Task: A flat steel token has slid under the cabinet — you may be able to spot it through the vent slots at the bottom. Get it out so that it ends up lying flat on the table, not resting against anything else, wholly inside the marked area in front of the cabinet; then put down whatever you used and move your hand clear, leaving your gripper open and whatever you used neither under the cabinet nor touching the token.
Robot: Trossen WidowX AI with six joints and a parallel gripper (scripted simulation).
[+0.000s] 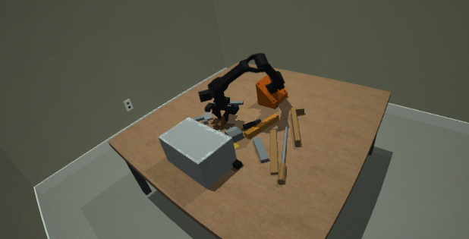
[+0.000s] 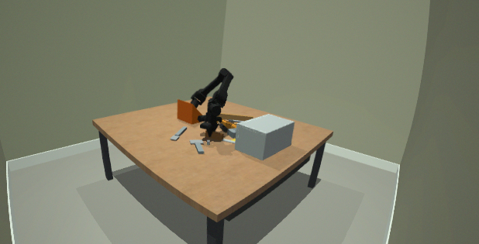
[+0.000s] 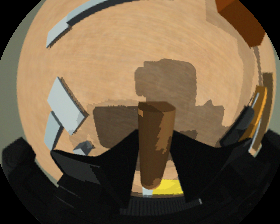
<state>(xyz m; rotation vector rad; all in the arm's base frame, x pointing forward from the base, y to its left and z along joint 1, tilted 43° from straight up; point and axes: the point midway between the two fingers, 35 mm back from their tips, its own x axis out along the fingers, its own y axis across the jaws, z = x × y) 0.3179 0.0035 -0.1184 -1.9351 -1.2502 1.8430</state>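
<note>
My gripper tip is 21 cm to the right of the orange bar, 9 cm past it and 1 cm below it. The rest, counted from my gripper tip: grey block: 15 cm to the left, 6 cm ahead, 1 cm above; then wooden stick: 38 cm to the left, 1 cm ahead; then grey t-piece: 14 cm to the right, 6 cm ahead.
</note>
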